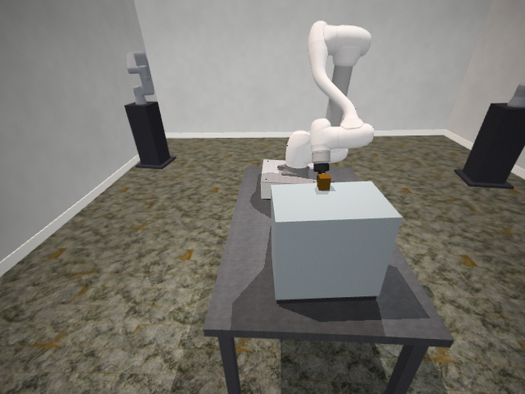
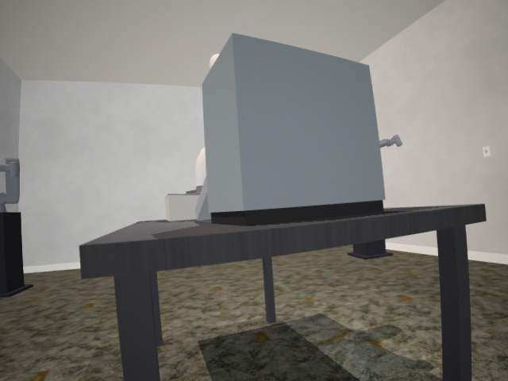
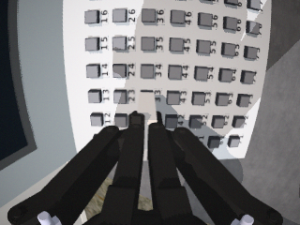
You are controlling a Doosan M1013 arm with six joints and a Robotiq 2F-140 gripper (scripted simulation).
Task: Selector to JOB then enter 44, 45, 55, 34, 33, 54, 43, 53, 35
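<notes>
Now: the key 90 mm below my hand, 30 mm to the right of it and 20 mm behind it. Round my hand: black selector knob: 190 mm to the right, 70 mm below, 50 mm ahead; white keypad panel: 110 mm below, 70 mm to the right, 50 mm ahead.
</notes>
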